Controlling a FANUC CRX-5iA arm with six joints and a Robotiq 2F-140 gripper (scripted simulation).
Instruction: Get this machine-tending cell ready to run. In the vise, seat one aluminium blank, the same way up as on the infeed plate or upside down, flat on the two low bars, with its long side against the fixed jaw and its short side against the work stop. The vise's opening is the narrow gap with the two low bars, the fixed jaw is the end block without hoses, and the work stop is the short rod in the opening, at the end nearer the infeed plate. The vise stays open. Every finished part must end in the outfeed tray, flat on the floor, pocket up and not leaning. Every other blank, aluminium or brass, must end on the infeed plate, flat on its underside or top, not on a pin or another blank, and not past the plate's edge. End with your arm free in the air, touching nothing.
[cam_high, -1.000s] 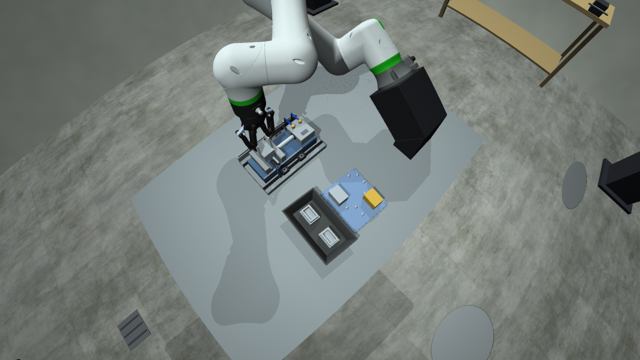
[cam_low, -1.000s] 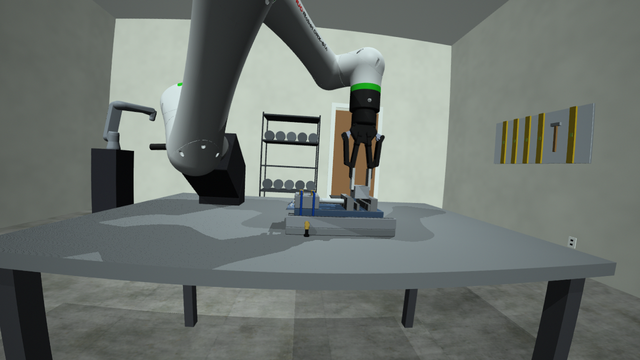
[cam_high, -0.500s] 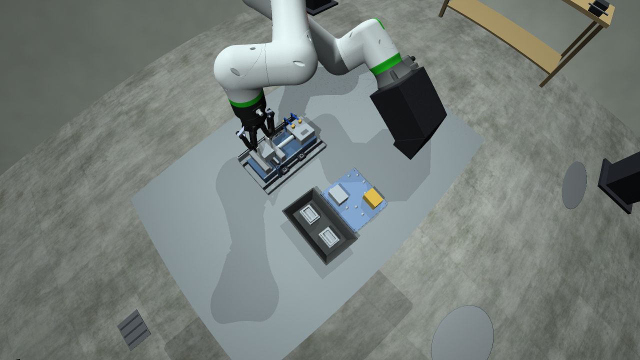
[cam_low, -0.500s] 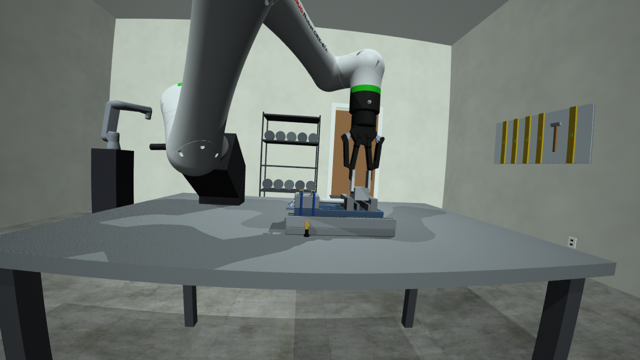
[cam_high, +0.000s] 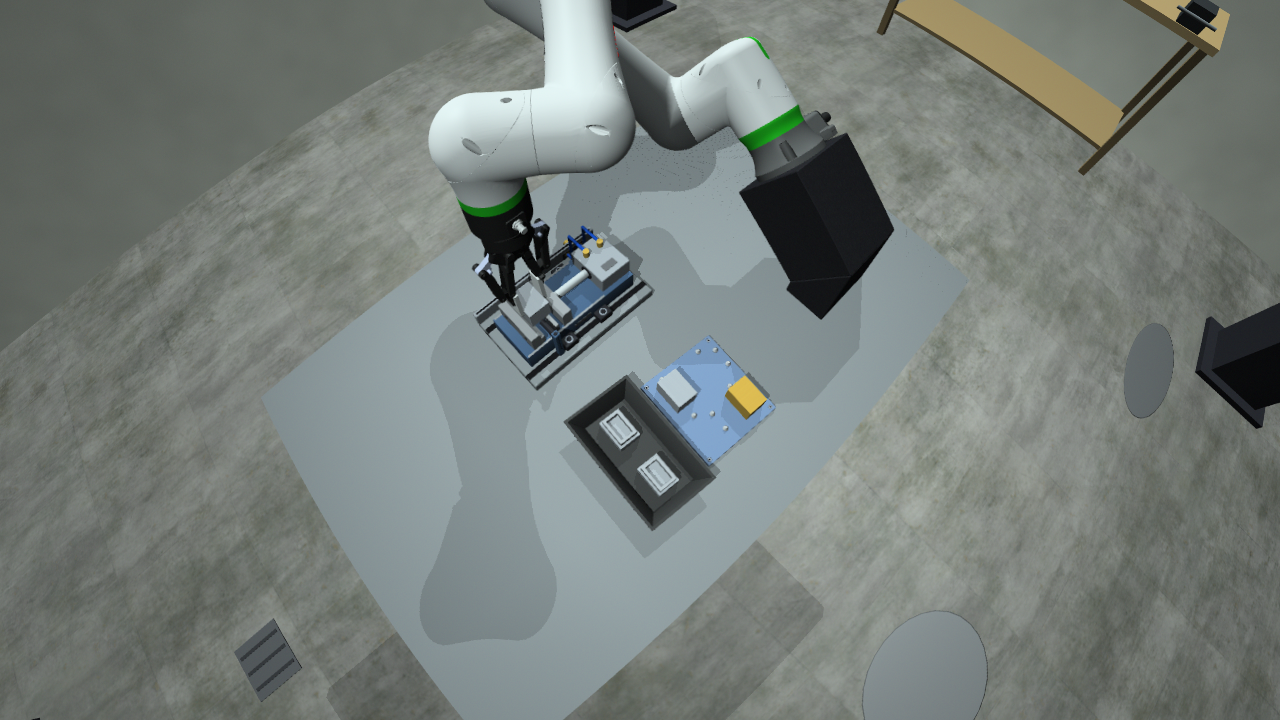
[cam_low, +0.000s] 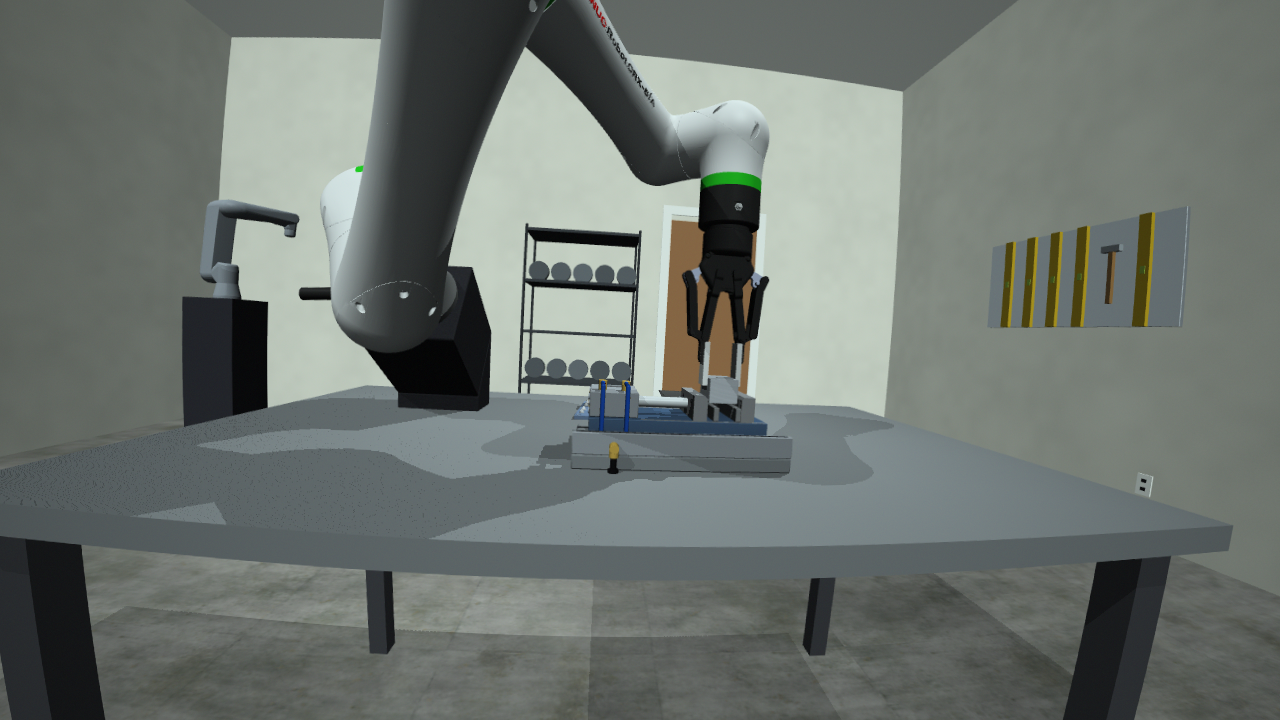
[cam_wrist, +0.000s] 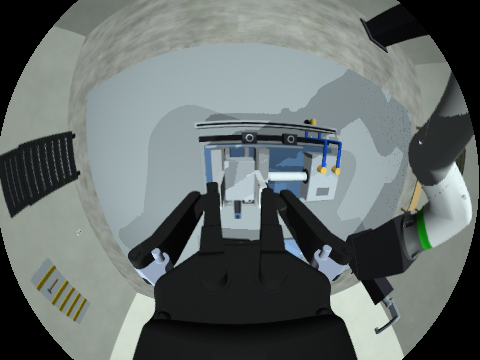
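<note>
My gripper is now 40 mm above the aluminium blank. From my hand the other things lie so: brass blank 170 mm behind, 380 mm to the left, 110 mm below; vise 70 mm behind, 10 mm to the left, 100 mm below.
</note>
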